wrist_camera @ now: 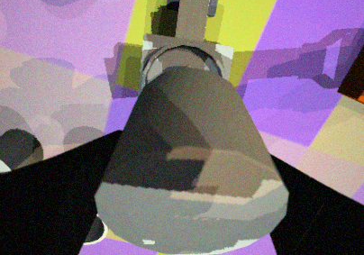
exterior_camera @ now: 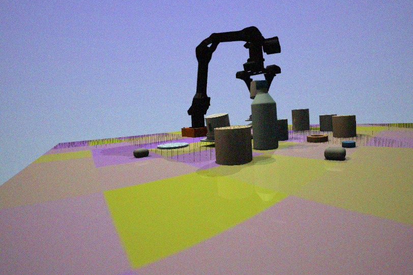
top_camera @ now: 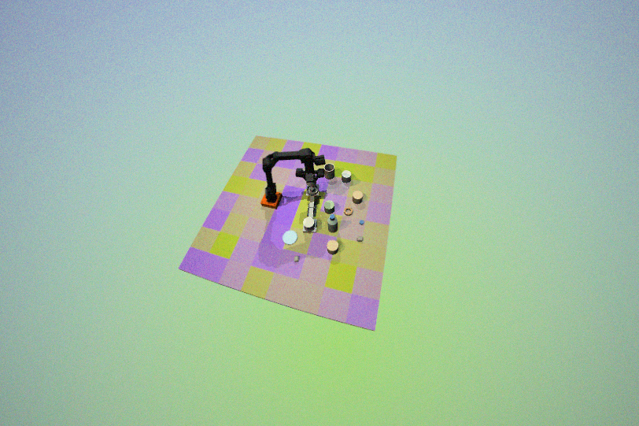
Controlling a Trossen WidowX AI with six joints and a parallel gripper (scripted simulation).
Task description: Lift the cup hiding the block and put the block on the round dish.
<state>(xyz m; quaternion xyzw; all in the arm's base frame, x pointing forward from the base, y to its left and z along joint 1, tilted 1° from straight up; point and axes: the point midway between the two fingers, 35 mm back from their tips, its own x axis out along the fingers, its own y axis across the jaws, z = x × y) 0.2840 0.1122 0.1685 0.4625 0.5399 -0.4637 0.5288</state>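
Now: the block 1 cm to the right of my gripper tip and 8 cm below it. Also, from my gripper tip: pale blue round dish (8 cm behind, 37 cm to the right, 17 cm below); then grey bottle (19 cm ahead, 25 cm to the right, 6 cm below); then balance (2 cm ahead, 14 cm to the right, 13 cm below).
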